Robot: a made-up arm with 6 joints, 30 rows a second.
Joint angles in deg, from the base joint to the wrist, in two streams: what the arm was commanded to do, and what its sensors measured. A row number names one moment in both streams.
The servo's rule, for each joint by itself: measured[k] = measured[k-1] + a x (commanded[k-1-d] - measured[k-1]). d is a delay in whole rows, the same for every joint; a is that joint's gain. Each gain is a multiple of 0.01, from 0.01 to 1. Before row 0 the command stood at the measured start. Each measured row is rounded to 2 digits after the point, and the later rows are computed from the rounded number. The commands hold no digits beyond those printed.
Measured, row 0: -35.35, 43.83, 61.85, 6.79, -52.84, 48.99
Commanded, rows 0 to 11: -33.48, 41.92, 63.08, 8.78, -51.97, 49.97; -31.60, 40.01, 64.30, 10.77, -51.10, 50.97; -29.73, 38.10, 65.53, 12.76, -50.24, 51.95; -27.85, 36.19, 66.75, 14.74, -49.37, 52.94; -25.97, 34.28, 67.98, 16.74, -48.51, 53.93; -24.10, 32.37, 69.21, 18.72, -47.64, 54.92; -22.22, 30.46, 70.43, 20.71, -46.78, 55.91; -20.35, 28.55, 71.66, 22.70, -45.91, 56.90; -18.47, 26.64, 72.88, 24.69, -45.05, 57.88; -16.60, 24.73, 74.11, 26.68, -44.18, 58.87; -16.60, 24.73, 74.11, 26.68, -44.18, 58.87; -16.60, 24.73, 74.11, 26.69, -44.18, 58.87
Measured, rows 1 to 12: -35.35, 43.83, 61.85, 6.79, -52.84, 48.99; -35.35, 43.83, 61.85, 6.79, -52.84, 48.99; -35.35, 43.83, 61.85, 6.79, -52.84, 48.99; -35.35, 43.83, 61.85, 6.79, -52.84, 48.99; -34.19, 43.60, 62.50, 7.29, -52.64, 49.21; -32.58, 43.17, 63.45, 8.16, -52.29, 49.60; -30.81, 42.56, 64.55, 9.31, -51.82, 50.12; -28.97, 41.80, 65.72, 10.67, -51.26, 50.74; -27.11, 40.90, 66.92, 12.19, -50.63, 51.44; -25.24, 39.88, 68.13, 13.82, -49.94, 52.21; -23.37, 38.75, 69.35, 15.54, -49.21, 53.02; -21.50, 37.53, 70.57, 17.33, -48.45, 53.87
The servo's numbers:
d 4
a 0.62 0.12 0.53 0.25 0.23 0.22

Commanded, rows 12 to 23: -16.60, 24.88, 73.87, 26.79, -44.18, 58.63; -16.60, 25.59, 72.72, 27.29, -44.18, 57.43; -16.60, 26.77, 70.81, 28.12, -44.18, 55.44; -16.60, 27.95, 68.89, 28.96, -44.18, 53.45; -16.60, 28.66, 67.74, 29.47, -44.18, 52.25; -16.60, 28.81, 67.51, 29.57, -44.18, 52.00; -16.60, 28.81, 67.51, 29.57, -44.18, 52.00; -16.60, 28.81, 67.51, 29.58, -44.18, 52.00; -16.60, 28.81, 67.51, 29.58, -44.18, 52.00; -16.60, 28.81, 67.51, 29.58, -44.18, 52.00; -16.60, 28.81, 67.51, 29.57, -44.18, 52.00; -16.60, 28.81, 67.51, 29.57, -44.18, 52.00
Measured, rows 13 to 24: -19.62, 36.22, 71.79, 19.17, -47.67, 54.75; -17.75, 34.84, 73.02, 21.05, -46.87, 55.66; -17.04, 33.63, 73.60, 22.46, -46.25, 56.37; -16.77, 32.56, 73.87, 23.52, -45.77, 56.92; -16.66, 31.64, 73.87, 24.34, -45.40, 57.30; -16.62, 30.91, 73.26, 25.08, -45.12, 57.33; -16.61, 30.41, 71.96, 25.84, -44.90, 56.91; -16.60, 30.11, 70.33, 26.62, -44.73, 56.15; -16.60, 29.94, 68.96, 27.33, -44.60, 55.29; -16.60, 29.80, 68.19, 27.89, -44.50, 54.57; -16.60, 29.68, 67.83, 28.31, -44.43, 54.00; -16.60, 29.58, 67.66, 28.63, -44.37, 53.56
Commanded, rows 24 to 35: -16.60, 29.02, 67.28, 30.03, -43.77, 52.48; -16.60, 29.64, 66.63, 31.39, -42.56, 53.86; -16.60, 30.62, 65.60, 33.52, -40.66, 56.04; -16.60, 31.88, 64.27, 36.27, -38.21, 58.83; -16.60, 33.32, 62.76, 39.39, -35.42, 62.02; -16.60, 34.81, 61.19, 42.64, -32.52, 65.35; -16.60, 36.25, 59.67, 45.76, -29.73, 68.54; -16.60, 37.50, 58.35, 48.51, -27.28, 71.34; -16.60, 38.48, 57.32, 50.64, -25.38, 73.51; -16.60, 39.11, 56.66, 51.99, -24.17, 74.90; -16.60, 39.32, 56.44, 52.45, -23.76, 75.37; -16.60, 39.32, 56.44, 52.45, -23.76, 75.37
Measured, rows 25 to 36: -16.60, 29.49, 67.58, 28.87, -44.33, 53.22; -16.60, 29.41, 67.54, 29.05, -44.30, 52.95; -16.60, 29.34, 67.52, 29.18, -44.27, 52.74; -16.60, 29.28, 67.51, 29.28, -44.25, 52.58; -16.60, 29.25, 67.39, 29.47, -44.14, 52.56; -16.60, 29.30, 66.99, 29.95, -43.78, 52.85; -16.60, 29.46, 66.25, 30.84, -43.06, 53.55; -16.60, 29.75, 65.20, 32.20, -41.94, 54.71; -16.60, 30.18, 63.91, 34.00, -40.44, 56.32; -16.60, 30.74, 62.47, 36.16, -38.62, 58.31; -16.60, 31.40, 60.99, 38.56, -36.58, 60.56; -16.60, 32.13, 59.59, 41.05, -34.44, 62.93
